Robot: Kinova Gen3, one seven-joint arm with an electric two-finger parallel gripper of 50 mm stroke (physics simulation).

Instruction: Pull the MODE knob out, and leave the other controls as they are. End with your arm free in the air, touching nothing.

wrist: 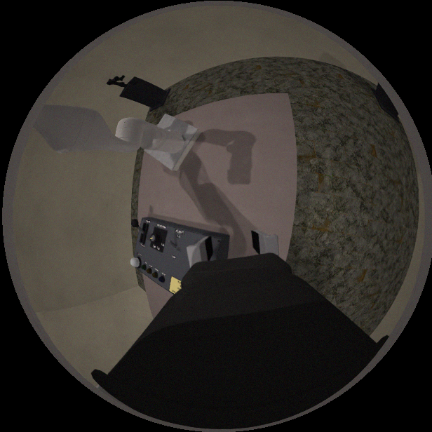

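The dark control panel [165, 256] lies at the lower left of the wrist view. It carries a light-tipped lever [152, 238] on a black plate, a row of small round dark controls [152, 273], a black ball [135, 223] and a white ball [135, 262] at its left edge. The labels are too small to read, so I cannot tell which control is the MODE knob. My gripper [231, 241] is open and empty. Its left finger covers part of the panel's right side, and controls there may be hidden. The gap between the fingers lies over the panel's right edge.
A white robot arm base [172, 145] stands on the pinkish table top [265, 130] at the upper left. A yellow label [175, 285] is on the panel's lower edge. A black flat object [143, 92] shows beyond the table. Speckled stone-like surface [350, 175] is at the right.
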